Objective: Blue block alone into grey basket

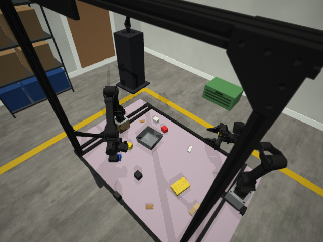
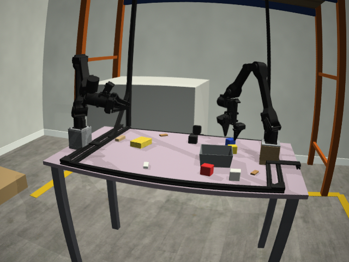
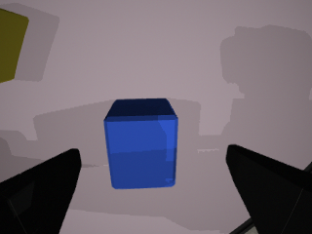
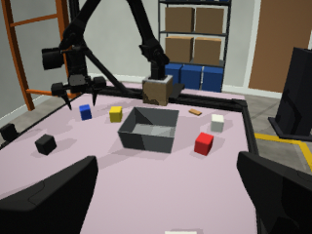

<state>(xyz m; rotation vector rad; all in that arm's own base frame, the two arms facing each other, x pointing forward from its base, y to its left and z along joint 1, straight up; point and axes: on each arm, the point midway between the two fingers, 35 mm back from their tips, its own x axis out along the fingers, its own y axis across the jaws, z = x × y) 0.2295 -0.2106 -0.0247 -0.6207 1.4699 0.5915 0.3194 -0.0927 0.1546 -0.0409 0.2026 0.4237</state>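
The blue block lies 60 mm below my left hand. Also, from my left hand: yellow block: 130 mm ahead, 60 mm below, 10 mm to the left; grey basket: 270 mm ahead, 70 mm to the right, 60 mm below; black block: 200 mm to the right, 60 mm below, 10 mm behind.
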